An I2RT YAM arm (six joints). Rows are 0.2 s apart.
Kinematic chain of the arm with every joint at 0, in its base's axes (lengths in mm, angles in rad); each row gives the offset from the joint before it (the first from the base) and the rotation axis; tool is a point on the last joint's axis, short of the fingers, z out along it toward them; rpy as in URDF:
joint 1: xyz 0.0 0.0 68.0 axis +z
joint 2: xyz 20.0 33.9 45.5 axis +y
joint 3: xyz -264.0 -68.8 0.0 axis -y
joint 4: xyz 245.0 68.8 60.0 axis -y
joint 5: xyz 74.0 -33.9 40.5 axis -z
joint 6: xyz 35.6 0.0 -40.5 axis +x
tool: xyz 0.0 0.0 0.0 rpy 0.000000 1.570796 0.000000
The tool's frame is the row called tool.
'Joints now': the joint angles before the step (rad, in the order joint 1, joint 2, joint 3, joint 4, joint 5, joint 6). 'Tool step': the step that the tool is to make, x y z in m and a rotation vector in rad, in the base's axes. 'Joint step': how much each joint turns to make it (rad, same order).
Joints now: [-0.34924, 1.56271, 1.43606, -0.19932, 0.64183, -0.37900]
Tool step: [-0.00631, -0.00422, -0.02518, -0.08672, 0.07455, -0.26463]
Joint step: [0.00304, 0.00612, -0.09270, 0.06945, 0.28800, -0.01603]
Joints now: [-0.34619, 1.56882, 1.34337, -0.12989, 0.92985, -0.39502]
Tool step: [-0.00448, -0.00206, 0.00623, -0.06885, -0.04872, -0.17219]
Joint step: [-0.00038, 0.00000, -0.00075, 0.05416, 0.17815, 0.01868]
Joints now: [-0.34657, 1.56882, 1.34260, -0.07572, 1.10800, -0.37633]
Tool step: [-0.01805, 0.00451, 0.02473, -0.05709, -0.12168, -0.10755]
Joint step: [-0.00114, -0.06294, 0.00002, 0.03737, 0.10606, 0.03663]
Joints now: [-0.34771, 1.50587, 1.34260, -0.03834, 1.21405, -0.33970]
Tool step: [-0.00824, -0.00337, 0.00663, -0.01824, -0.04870, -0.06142]
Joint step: [-0.01640, -0.01754, -0.00036, 0.01106, 0.04425, 0.02517]
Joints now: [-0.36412, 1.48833, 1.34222, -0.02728, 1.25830, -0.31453]
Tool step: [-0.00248, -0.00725, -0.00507, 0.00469, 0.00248, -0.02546]
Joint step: [-0.02288, 0.00420, -0.01105, -0.00077, 0.00191, 0.01260]
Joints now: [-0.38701, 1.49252, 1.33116, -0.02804, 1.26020, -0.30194]
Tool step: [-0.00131, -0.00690, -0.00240, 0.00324, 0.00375, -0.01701]
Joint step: [-0.02062, 0.00762, -0.00002, 0.00040, -0.00383, 0.00266]
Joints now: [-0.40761, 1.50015, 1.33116, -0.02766, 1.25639, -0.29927]
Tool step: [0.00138, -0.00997, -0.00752, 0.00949, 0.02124, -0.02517]
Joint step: [-0.02516, 0.02366, 0.00002, 0.00037, 0.00001, 0.00001]
